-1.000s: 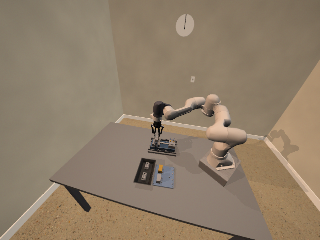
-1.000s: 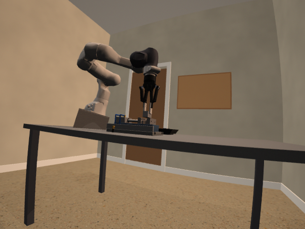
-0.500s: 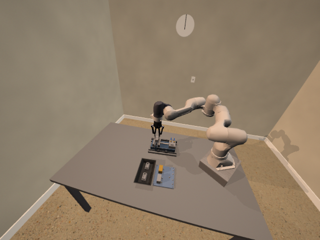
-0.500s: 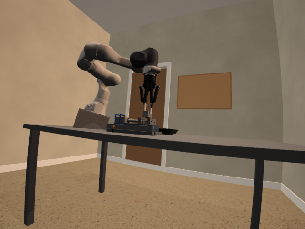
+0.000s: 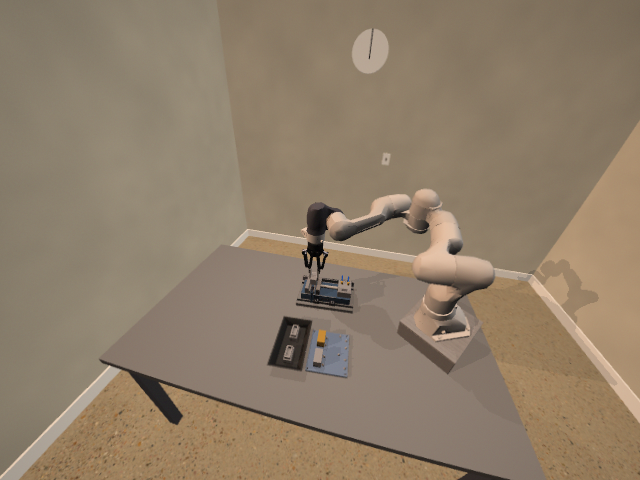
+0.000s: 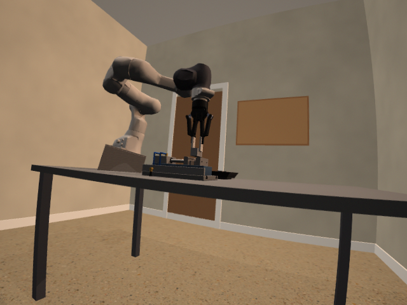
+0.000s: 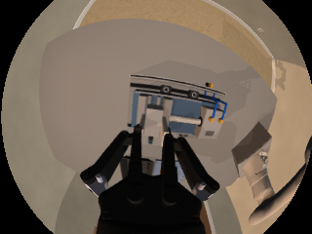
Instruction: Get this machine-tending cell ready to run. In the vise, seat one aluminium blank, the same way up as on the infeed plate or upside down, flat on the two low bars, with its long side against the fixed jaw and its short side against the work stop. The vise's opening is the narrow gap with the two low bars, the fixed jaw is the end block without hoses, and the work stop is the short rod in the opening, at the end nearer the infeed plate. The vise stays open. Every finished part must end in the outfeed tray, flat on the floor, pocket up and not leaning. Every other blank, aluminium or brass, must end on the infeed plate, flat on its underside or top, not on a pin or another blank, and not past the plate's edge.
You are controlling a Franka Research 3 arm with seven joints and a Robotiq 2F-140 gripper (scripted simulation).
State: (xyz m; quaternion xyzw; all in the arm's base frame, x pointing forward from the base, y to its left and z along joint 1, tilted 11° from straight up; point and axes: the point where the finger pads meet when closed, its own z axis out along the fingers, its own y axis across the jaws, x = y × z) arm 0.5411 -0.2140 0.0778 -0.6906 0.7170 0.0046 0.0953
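Now: hand 70 mm past the vise, 10 mm to the right of it and 120 mm above it. From my hand the other things lie so: brass blank (80 mm behind, 280 mm to the left, 130 mm below).
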